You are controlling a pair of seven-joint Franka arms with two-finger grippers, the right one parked.
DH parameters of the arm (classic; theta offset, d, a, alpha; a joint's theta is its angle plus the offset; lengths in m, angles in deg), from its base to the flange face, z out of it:
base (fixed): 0 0 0 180
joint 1: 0 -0.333 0 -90
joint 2: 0 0 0 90
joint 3: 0 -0.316 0.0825 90
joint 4: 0 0 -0.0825 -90
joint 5: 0 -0.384 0 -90
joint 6: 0 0 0.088 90
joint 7: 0 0.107 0 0
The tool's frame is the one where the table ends.
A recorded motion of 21 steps. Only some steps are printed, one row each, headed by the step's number.
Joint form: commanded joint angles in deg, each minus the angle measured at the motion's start. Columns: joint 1, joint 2, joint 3, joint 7, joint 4, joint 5, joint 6.
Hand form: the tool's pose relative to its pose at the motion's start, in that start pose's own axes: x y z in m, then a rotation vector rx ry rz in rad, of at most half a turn. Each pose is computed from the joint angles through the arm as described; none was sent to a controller.
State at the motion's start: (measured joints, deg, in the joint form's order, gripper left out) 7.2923 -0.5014 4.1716 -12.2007 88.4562 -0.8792 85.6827
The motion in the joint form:
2: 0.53 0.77 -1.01 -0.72 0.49 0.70 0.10
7: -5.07 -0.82 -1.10 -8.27 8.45 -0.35 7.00
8: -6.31 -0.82 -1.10 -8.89 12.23 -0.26 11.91
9: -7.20 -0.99 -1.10 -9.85 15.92 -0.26 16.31
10: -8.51 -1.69 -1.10 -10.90 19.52 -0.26 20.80
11: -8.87 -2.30 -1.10 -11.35 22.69 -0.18 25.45
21: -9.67 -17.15 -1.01 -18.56 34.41 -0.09 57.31
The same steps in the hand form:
2: -0.0034 -0.0038 -0.0032 -0.0129 0.0038 -0.0201
7: 0.0222 -0.0562 0.0676 0.0090 -0.0406 -0.2488
8: 0.0277 -0.0670 0.0920 0.0016 -0.0225 -0.2800
9: 0.0309 -0.0748 0.1180 -0.0017 -0.0139 -0.3110
10: 0.0343 -0.0866 0.1484 -0.0046 -0.0116 -0.3507
11: 0.0363 -0.0892 0.1737 -0.0106 0.0025 -0.3641
21: 0.0565 -0.0895 0.3636 -0.0574 0.0857 -0.4992

